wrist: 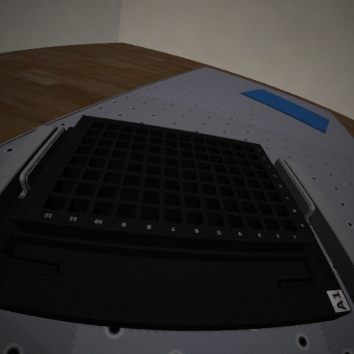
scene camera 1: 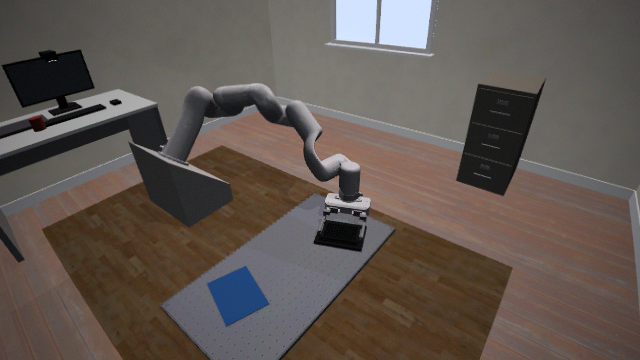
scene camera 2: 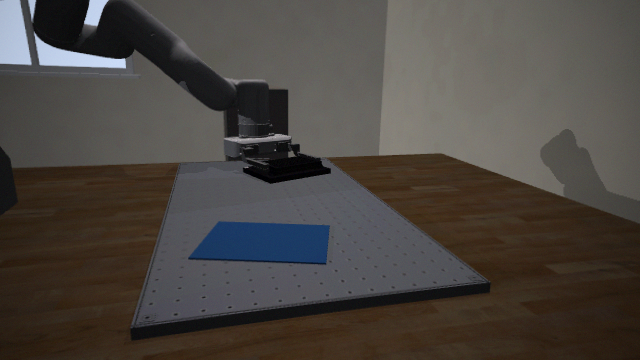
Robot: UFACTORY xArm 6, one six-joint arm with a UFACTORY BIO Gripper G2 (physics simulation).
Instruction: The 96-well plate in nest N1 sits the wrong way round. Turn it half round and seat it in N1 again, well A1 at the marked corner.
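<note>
The black 96-well plate [scene camera 1: 342, 230] [scene camera 2: 295, 161] [wrist: 185, 182] lies level within the black nest N1 [scene camera 1: 338, 245] [scene camera 2: 300, 176] [wrist: 165, 292]. In the wrist view its numbers run from 12 at the left to 1 at the right along the near edge. The number 1 end is on the side of the white A1 label [wrist: 338, 301], at the nest's near right corner. My gripper [scene camera 1: 343, 232] [scene camera 2: 284, 160] [wrist: 169, 176] is shut on the plate, one finger along each short side. The plate's underside is hidden, so I cannot tell whether it rests fully on the nest floor.
The nest stands near one end of the grey perforated board [scene camera 1: 300, 260] [scene camera 2: 400, 260] [wrist: 165, 110]. A flat blue rectangle [scene camera 1: 238, 295] [scene camera 2: 265, 242] [wrist: 287, 109] lies toward the board's other end. A desk [scene camera 1: 125, 105] and a dark cabinet [scene camera 1: 495, 135] stand farther off.
</note>
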